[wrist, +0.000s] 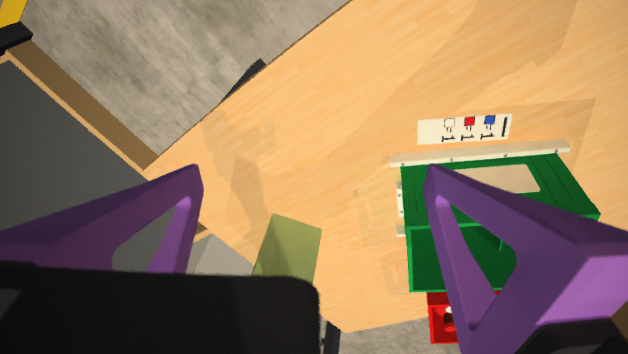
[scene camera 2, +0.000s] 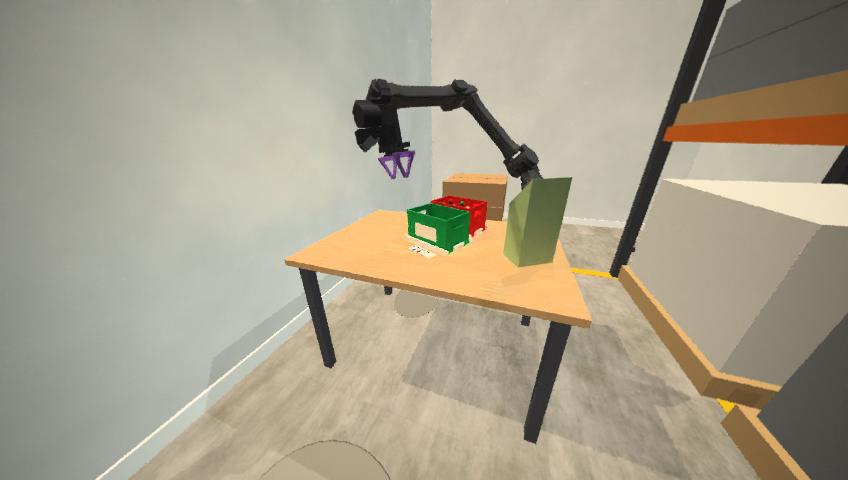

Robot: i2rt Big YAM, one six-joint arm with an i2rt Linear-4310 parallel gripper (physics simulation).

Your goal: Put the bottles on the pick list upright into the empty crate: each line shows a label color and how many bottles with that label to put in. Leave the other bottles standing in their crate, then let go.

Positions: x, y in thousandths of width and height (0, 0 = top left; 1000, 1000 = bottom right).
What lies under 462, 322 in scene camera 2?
My gripper.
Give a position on a pick list card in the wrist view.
At 789, 357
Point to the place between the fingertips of my gripper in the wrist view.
499, 499
